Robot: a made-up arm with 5 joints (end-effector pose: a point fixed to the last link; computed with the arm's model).
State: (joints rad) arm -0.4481 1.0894 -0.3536 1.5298 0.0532
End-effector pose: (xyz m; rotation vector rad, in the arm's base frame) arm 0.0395 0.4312 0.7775 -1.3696 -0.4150 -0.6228
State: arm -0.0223 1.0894 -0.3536 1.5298 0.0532
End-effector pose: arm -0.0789 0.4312 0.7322 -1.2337 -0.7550 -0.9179
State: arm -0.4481 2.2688 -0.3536 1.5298 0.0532
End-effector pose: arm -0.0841 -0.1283 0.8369 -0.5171 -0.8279 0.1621
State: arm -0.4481 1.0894 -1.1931 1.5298 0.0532
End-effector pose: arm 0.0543 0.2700 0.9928 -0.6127 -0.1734 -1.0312
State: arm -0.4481 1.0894 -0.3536 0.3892 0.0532
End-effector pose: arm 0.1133 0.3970 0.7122 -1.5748 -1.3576 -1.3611
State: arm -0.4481 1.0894 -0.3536 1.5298 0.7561
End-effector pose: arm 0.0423 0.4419 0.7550 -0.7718 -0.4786 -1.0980
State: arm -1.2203 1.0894 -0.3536 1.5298 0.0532
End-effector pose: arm 0.2593 0.4312 0.7252 -1.4929 0.2078 -0.0607
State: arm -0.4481 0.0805 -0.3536 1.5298 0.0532
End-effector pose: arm 0.4782 0.5484 0.5666 -1.9770 0.1190 -1.3239
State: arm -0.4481 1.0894 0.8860 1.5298 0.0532
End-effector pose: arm -0.1077 0.3018 0.4474 -2.3405 -0.7305 0.2530
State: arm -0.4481 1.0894 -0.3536 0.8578 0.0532
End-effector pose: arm 0.0761 0.4170 0.7273 -1.5264 -0.9573 -1.0565
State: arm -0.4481 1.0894 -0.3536 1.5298 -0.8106
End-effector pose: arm 0.0518 0.4355 0.8051 -1.9878 -0.2772 0.0883
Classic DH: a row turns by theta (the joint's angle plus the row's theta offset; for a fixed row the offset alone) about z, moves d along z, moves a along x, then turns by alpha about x. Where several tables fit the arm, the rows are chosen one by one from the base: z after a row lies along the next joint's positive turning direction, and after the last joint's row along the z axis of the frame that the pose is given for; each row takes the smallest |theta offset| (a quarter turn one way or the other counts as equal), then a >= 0, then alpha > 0; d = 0 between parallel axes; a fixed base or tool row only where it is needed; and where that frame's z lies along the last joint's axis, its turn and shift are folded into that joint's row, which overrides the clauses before.
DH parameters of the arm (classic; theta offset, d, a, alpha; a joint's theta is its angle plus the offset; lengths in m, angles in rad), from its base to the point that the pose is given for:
base (fixed): 0 0.481 0.085 1.5708
joint 1: 0 -0.049 0.18 -1.5708
joint 2: 0.1731 0.2096 -0.0574 -1.706
joint 3: -1.5472 0.4183 0.0482 -1.7423
joint 4: 1.4893 0.3402 0.0492 1.792
joint 5: -0.1015 -0.107 0.0003 -2.2448
tool (fixed): -2.3933 -0.0466 0 0

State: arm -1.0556 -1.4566 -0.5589 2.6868 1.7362
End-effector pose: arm 0.7837 -0.0295 0.0478 0.6393 0.7331 2.4289
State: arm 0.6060 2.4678 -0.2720 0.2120 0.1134
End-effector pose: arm -0.1939 -0.1163 0.5328 0.5157 -2.4059 -1.0282
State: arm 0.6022 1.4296 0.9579 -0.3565 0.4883
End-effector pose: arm 0.0808 0.1525 0.3839 0.1904 2.3312 0.1258
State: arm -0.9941 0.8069 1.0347 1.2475 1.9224
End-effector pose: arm -0.1067 0.2975 0.4304 -0.9641 -0.6079 -0.4565
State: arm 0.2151 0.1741 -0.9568 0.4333 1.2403
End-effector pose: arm 0.2309 0.4298 0.9198 -0.0937 1.6773 2.1299
